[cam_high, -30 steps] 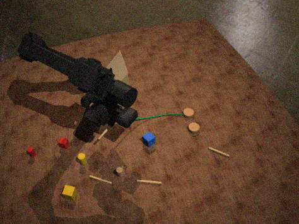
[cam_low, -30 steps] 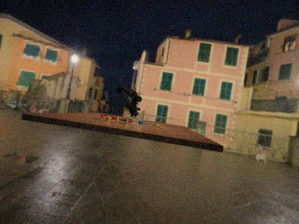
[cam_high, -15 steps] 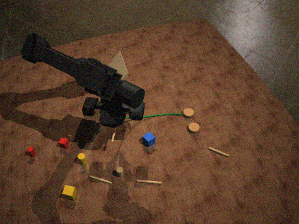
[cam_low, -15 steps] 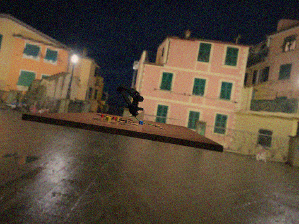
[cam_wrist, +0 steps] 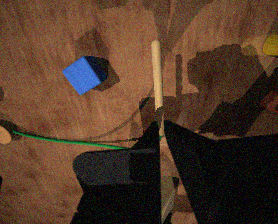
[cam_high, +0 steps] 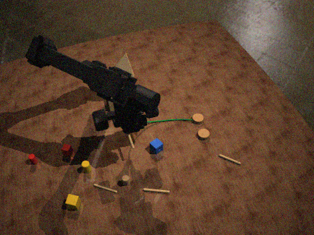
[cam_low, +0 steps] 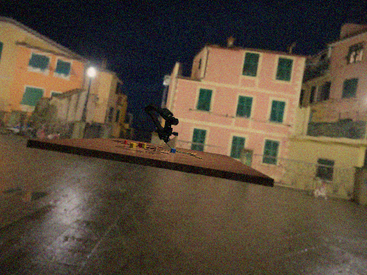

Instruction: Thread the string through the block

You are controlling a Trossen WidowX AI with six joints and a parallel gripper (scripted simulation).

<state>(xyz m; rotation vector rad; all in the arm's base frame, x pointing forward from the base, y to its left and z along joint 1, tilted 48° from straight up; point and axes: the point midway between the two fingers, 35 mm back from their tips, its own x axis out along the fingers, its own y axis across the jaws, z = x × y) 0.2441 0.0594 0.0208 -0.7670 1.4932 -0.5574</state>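
The blue cube lies 40 mm ahead of my gripper tip, 80 mm to the left of it and 50 mm below it. From my gripper tip the other things lie so: wooden peg (150 mm ahead, 30 mm to the right, 50 mm below); then yellow cylinder (80 mm ahead, 140 mm to the right, 50 mm below); then thin wooden stick (10 mm ahead).
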